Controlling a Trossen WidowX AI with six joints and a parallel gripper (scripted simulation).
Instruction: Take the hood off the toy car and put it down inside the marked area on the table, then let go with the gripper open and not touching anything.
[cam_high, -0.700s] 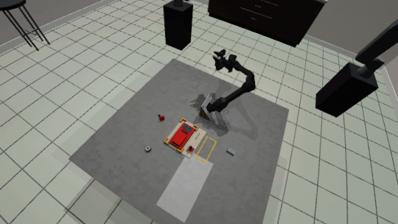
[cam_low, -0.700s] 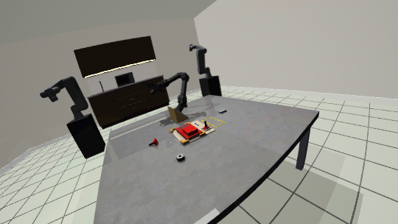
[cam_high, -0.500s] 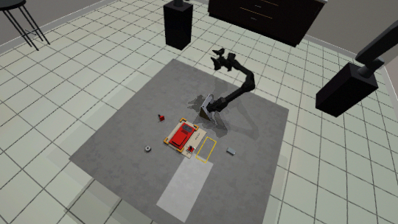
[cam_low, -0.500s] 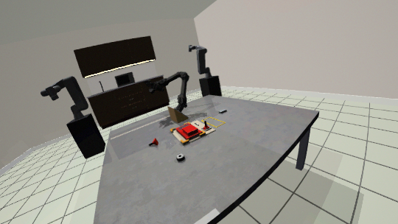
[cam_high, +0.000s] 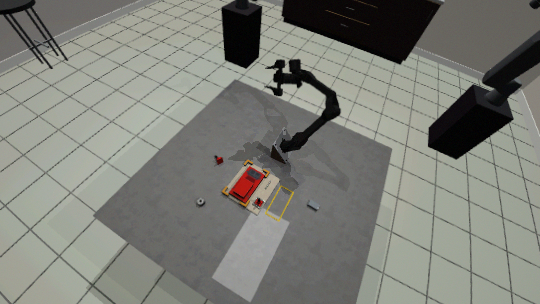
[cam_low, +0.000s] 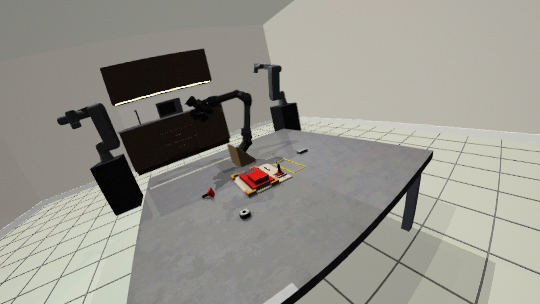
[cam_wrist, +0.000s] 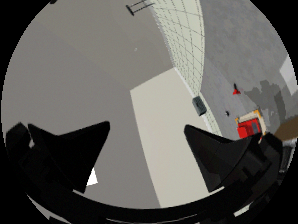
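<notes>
The red hood lies 440 mm ahead of my gripper tip, 140 mm to the left of it and 370 mm below it. Round my gripper tip: black peg: 460 mm ahead, 240 mm to the left, 380 mm below; then dark wheel: 610 mm ahead, 20 mm to the right, 400 mm below.
</notes>
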